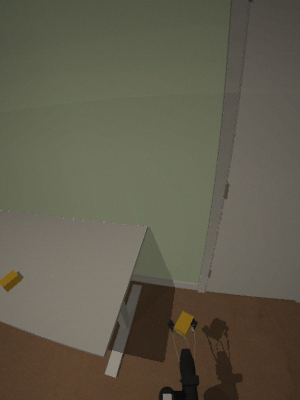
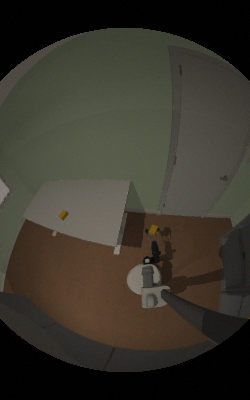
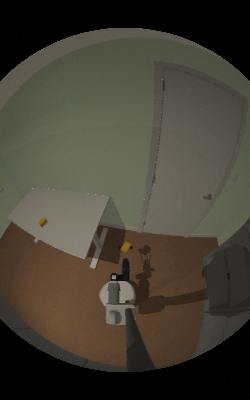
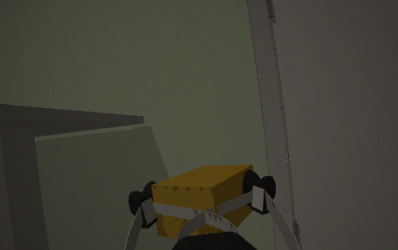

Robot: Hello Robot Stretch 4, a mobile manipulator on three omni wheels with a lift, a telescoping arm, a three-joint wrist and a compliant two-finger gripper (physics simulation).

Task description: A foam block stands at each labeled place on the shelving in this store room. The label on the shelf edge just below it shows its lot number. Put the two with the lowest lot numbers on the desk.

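Places are measured from the robot's base along level axes (x ahead, y left, z up), in centimetres.
Pixels of known places: gripper, between the fingertips: [image 1: 182, 319] [image 2: 151, 227] [image 3: 124, 244].
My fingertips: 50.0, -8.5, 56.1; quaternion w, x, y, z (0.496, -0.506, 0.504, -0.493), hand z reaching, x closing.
Behind a point stands the place of what it marks, as x, y, z.
My gripper [image 1: 183, 324] @[50.0, -8.5, 56.1] [image 2: 153, 230] @[50.0, -8.5, 56.1] [image 3: 126, 247] @[50.0, -8.5, 56.1] [image 4: 202, 190] @[50.0, -8.5, 56.1] is shut on a yellow foam block, one fingertip on each side of it. The held foam block [image 1: 184, 322] @[47.5, -9.3, 58.2] [image 2: 154, 229] @[46.8, -10.6, 58.2] [image 3: 126, 246] @[47.4, -10.0, 58.2] [image 4: 190, 200] @[43.5, -7.6, 57.1] is to the right of the desk, apart from it, with floor below. The pale desk [image 1: 75, 270] @[70.0, 47.4, 69.2] [image 2: 95, 205] @[71.6, 45.4, 69.2] [image 3: 70, 215] @[73.9, 48.6, 69.2] [image 4: 70, 117] @[69.9, 15.7, 67.6] stands against the green wall. Another yellow foam block [image 1: 11, 280] @[59.5, 78.8, 73.4] [image 2: 63, 215] @[58.9, 79.1, 72.6] [image 3: 42, 222] @[59.0, 78.8, 72.9] lies on the desk top. No lot number labels can be read.
A closed door [image 1: 265, 175] @[93.2, -54.6, 109.6] [image 2: 210, 135] @[90.6, -67.0, 131.2] [image 3: 192, 155] @[90.5, -67.7, 128.6] [image 4: 345, 125] @[93.3, -54.2, 58.7] is right of the desk. The desk's foot bar [image 1: 114, 362] [image 2: 117, 249] [image 3: 94, 262] reaches out over the floor near the gripper. Grey shelving [image 2: 235, 260] @[-16.2, -156.8, 4.7] [image 3: 227, 280] @[-23.3, -170.1, 7.1] stands at the right edge.
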